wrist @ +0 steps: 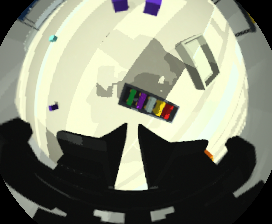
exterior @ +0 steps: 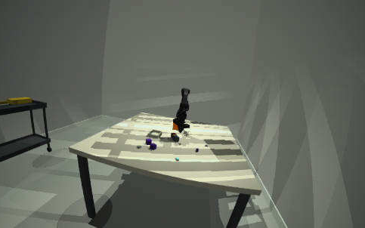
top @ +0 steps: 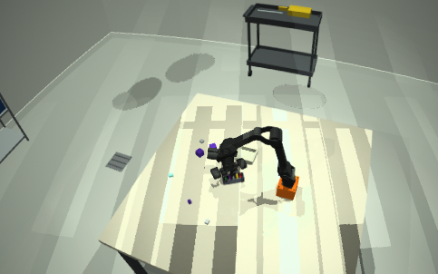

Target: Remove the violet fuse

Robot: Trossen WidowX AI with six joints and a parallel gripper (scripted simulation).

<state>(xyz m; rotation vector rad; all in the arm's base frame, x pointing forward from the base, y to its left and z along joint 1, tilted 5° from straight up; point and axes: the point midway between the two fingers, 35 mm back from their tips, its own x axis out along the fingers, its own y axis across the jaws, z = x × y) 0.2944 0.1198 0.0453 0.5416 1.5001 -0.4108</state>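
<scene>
Now: gripper tip 23 cm to the left of the shallow white tray, 7 cm above it and 4 cm short of it. The rest, counted from my gripper tip: teal fuse (34 cm ahead, 11 cm to the left, 7 cm below); then dark purple fuse (21 cm to the left, 13 cm ahead, 6 cm below).
</scene>
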